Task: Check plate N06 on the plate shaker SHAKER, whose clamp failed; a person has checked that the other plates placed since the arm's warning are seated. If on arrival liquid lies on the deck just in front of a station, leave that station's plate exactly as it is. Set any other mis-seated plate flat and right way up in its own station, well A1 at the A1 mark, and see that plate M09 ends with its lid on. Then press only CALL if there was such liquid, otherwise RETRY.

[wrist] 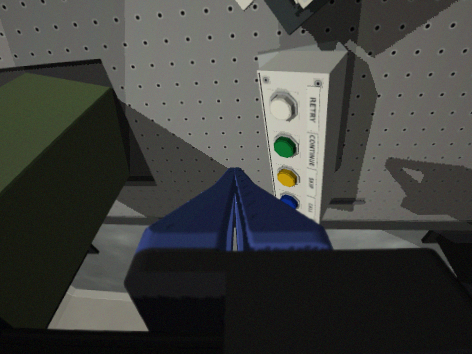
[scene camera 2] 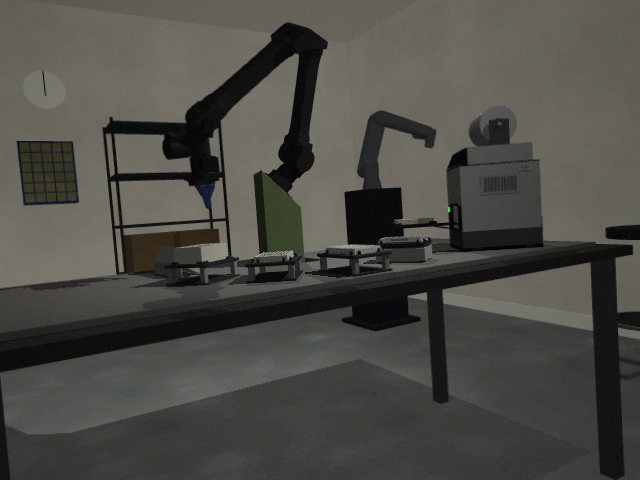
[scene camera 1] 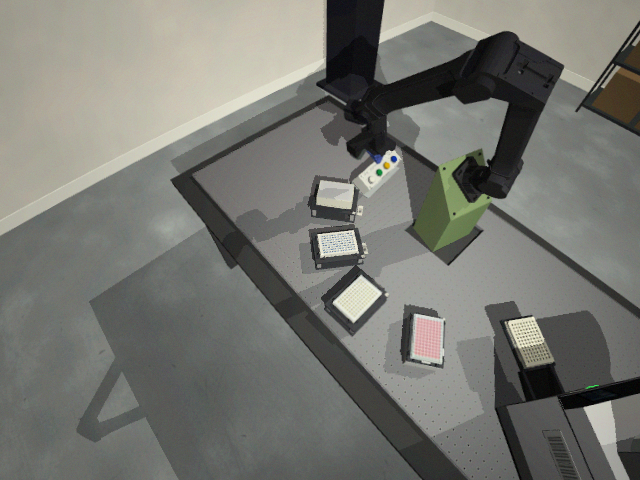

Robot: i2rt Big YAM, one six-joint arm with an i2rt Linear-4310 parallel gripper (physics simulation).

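Where they show: gripper, fingertip midpoint: [wrist: 234, 177] [scene camera 2: 207, 208] [scene camera 1: 378, 163]; arm's base at its link origin: [scene camera 2: 273, 188] [scene camera 1: 469, 179].
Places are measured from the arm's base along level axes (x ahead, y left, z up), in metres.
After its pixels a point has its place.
My gripper [scene camera 1: 378, 160] @[y -0.269, x 0.102, z -0.056 m] [scene camera 2: 207, 207] @[y -0.269, x 0.102, z -0.056 m] [wrist: 234, 177] @[y -0.269, x 0.102, z -0.056 m] is shut and empty, pointing down above the button box [scene camera 1: 364, 189] @[y -0.304, x 0.110, z -0.213 m] [wrist: 303, 91] @[y -0.322, x 0.094, z -0.176 m]. In the wrist view its fingers partly cover the blue CALL button [wrist: 288, 202] @[y -0.316, x -0.069, z -0.178 m]; yellow SKIP [wrist: 287, 177] @[y -0.312, x -0.019, z -0.177 m], green CONTINUE [wrist: 285, 146] @[y -0.308, x 0.030, z -0.177 m] and white RETRY [wrist: 283, 107] @[y -0.304, x 0.078, z -0.177 m] show. A tall white plate or block [scene camera 1: 334, 194] @[y -0.329, x 0.248, z -0.154 m] [scene camera 2: 201, 252] @[y -0.362, x 0.303, z -0.169 m], a blue-speckled plate [scene camera 1: 337, 243] @[y -0.190, x 0.367, z -0.189 m] [scene camera 2: 275, 256] @[y -0.218, x 0.422, z -0.189 m] and a cream plate [scene camera 1: 357, 298] @[y -0.009, x 0.462, z -0.183 m] [scene camera 2: 354, 250] @[y -0.051, x 0.521, z -0.188 m] sit on dark stands. A pink plate [scene camera 1: 427, 338] @[y 0.209, x 0.405, z -0.182 m] lies under a clear cover. Plate names are unreadable; no liquid is discernible.
The green arm pedestal [scene camera 1: 448, 211] @[y 0.016, x 0.105, z -0.051 m] [scene camera 2: 280, 222] @[y -0.031, x 0.092, z -0.114 m] stands beside the box. Another cream plate [scene camera 1: 528, 335] @[y 0.397, x 0.218, z -0.135 m] [scene camera 2: 415, 221] @[y 0.386, x 0.262, z -0.143 m] rests on the holder of the grey instrument [scene camera 1: 537, 439] @[y 0.526, x 0.440, z -0.104 m] [scene camera 2: 495, 198] @[y 0.549, x 0.456, z -0.085 m]. A dark column [scene camera 1: 353, 41] stands behind the table's far edge.
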